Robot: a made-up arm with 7 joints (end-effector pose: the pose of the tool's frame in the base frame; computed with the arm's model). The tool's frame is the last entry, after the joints. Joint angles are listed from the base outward.
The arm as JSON. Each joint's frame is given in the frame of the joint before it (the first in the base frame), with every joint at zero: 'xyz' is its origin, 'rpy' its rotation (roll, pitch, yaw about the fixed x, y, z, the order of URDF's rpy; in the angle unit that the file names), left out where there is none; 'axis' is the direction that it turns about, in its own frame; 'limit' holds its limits. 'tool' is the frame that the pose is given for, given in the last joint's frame.
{
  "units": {
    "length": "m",
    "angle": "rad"
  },
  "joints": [
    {
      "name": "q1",
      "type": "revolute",
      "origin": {
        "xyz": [
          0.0,
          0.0,
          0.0
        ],
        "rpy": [
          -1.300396,
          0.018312,
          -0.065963
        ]
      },
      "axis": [
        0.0,
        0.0,
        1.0
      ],
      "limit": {
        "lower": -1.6,
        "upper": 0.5
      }
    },
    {
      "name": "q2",
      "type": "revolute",
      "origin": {
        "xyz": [
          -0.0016,
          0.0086,
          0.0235
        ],
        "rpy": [
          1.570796,
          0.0,
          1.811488
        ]
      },
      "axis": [
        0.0,
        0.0,
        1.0
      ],
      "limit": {
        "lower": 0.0,
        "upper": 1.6
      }
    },
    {
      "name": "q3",
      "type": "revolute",
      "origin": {
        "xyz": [
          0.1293,
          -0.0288,
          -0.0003
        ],
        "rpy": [
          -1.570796,
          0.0,
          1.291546
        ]
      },
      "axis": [
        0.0,
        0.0,
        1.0
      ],
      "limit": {
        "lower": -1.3,
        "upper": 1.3
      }
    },
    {
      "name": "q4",
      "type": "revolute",
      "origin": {
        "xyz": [
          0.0,
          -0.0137,
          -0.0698
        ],
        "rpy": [
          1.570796,
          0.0,
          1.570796
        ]
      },
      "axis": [
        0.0,
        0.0,
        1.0
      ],
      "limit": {
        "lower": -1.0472,
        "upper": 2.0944
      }
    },
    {
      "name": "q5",
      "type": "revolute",
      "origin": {
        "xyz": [
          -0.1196,
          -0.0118,
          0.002
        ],
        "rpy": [
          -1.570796,
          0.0,
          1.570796
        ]
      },
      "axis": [
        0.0,
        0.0,
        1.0
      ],
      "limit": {
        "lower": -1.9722,
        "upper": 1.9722
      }
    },
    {
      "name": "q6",
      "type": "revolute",
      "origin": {
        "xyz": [
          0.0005,
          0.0,
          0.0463
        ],
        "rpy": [
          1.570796,
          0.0,
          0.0
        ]
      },
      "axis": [
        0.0,
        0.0,
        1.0
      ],
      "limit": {
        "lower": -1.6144,
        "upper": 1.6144
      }
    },
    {
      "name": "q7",
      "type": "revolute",
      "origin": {
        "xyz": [
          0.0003,
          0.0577,
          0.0
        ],
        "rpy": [
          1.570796,
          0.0,
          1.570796
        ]
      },
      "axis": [
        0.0,
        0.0,
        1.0
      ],
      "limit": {
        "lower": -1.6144,
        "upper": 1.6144
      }
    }
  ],
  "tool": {
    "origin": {
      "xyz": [
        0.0,
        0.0,
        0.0
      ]
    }
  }
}
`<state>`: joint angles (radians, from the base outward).
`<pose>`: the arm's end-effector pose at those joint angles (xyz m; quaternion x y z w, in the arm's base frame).
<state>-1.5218 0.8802 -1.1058 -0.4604 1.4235 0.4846 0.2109</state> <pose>0.2267 -0.0794 0.0382 0.6619 -0.6857 0.1788 0.2446</pose>
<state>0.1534 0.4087 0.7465 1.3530 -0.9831 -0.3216 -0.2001</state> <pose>-0.1198 0.2478 -0.3416 -0.2178 0.2599 0.6533 0.6769</pose>
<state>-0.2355 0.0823 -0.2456 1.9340 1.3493 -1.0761 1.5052</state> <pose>-0.0722 0.0325 -0.3836 0.3151 0.1804 -0.1124 0.9250</pose>
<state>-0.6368 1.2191 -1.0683 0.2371 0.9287 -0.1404 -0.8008</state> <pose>0.2289 0.1678 -0.2174 0.7649 0.3348 -0.5285 0.1531</pose>
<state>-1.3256 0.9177 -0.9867 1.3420 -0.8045 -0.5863 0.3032</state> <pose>0.3617 0.2338 -0.0526 0.3140 -0.1576 0.2317 0.9071</pose>
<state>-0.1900 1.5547 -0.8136 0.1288 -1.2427 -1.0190 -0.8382</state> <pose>0.1835 0.2359 -0.1291 0.1467 -0.0026 -0.5091 0.8481</pose>
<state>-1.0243 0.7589 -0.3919 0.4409 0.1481 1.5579 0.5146</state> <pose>0.3282 0.1577 -0.0980 0.5075 0.4027 0.4663 0.6024</pose>
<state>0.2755 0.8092 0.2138 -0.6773 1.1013 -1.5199 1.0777</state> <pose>0.0850 0.0882 -0.1287 0.2285 -0.7108 -0.3445 0.5692</pose>
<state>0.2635 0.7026 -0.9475 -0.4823 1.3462 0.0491 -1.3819</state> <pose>0.0231 -0.0236 -0.2324 0.5597 0.2623 -0.7663 0.1751</pose>
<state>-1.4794 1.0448 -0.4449 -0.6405 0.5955 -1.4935 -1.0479</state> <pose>0.1405 -0.0073 0.0611 -0.7719 0.4489 0.2501 0.3743</pose>
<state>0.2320 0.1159 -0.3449 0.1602 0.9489 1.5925 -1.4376</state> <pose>0.0286 0.0620 -0.3222 -0.0969 0.8936 -0.1758 0.4016</pose>
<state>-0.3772 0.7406 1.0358 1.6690 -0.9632 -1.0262 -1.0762</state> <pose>0.0326 0.3193 -0.2733 -0.0021 -0.1613 0.3780 0.9117</pose>
